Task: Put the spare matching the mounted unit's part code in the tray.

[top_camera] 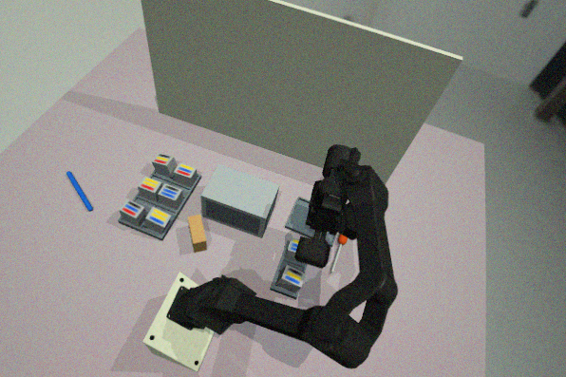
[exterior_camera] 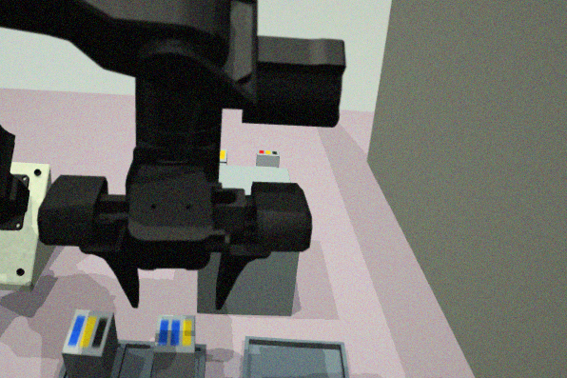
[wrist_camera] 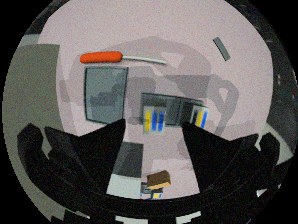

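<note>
Now: the grey spare 60 mm below my gripper tip and 20 mm to the left of it. Round my gripper tip: grey rack 90 mm below, 40 mm behind, 20 mm to the left; then mounted unit 200 mm to the left, 60 mm ahead, 50 mm below; then dark grey tray 100 mm ahead, 90 mm below.
</note>
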